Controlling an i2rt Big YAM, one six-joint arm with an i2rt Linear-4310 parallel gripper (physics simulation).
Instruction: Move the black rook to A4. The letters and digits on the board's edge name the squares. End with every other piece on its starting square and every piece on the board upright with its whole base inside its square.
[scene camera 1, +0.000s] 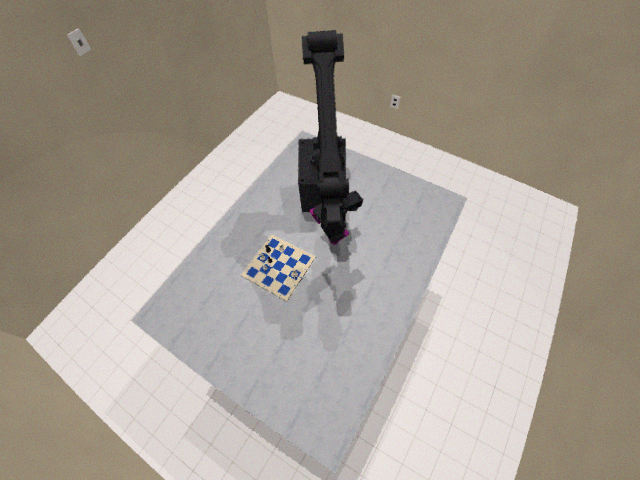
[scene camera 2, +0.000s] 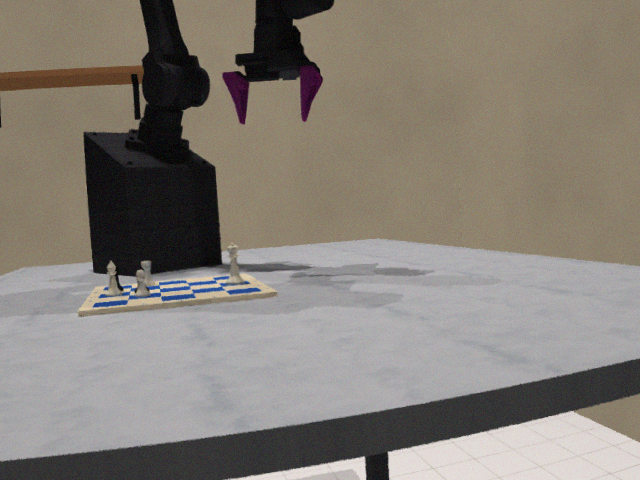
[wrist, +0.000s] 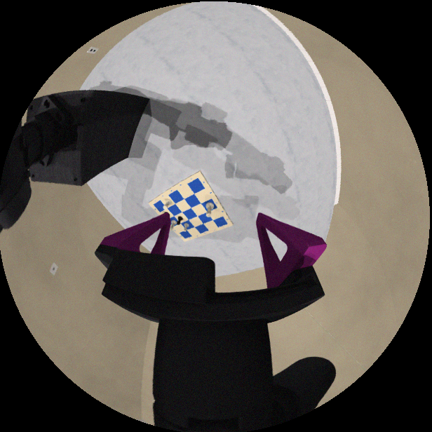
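Where they show: gripper, fingertip midpoint: (scene camera 2: 272, 122); arm's base, link origin: (scene camera 2: 157, 147).
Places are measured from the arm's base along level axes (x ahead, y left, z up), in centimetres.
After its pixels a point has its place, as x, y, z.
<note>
The blue-and-cream chessboard (scene camera 1: 264, 286) @(51.2, 5.3, -22.8) (scene camera 2: 206, 300) @(51.6, 8.1, -23.0) (wrist: 223, 212) lies on the table in front of the arm's base. Two small black pieces stand close together near its left side in scene camera 1, one black piece (scene camera 1: 267, 248) @(38.5, -3.3, -19.9) above the other black piece (scene camera 1: 269, 259) @(41.6, 0.2, -20.8); which is the rook is too small to tell. In the wrist view one black piece (wrist: 180, 220) shows beside the left finger. In scene camera 2 a dark piece (scene camera 2: 119, 285) @(38.3, -3.3, -22.1) is partly hidden behind a white bishop (scene camera 2: 111, 279) @(42.5, -3.5, -20.8). My gripper (scene camera 1: 326, 227) @(28.6, 19.5, -0.5) (scene camera 2: 273, 121) @(28.6, 19.5, -0.5) (wrist: 213, 217) is open and empty, high above the table and off the board's side.
Several white pieces stand upright on the board, among them a tall one (scene camera 1: 294, 274) @(40.8, 12.3, -21.4) (scene camera 2: 233, 266) @(40.8, 11.8, -20.5) (wrist: 210, 206) apart from the rest, a short one (scene camera 2: 141, 285) @(45.3, 0.5, -21.5) and a rook-like one (scene camera 2: 146, 271) @(34.4, 0.0, -20.9). The arm's black base block (scene camera 1: 308, 175) @(9.2, -3.0, -3.0) (scene camera 2: 155, 217) @(11.2, -0.3, -13.6) (wrist: 112, 130) stands behind the board.
</note>
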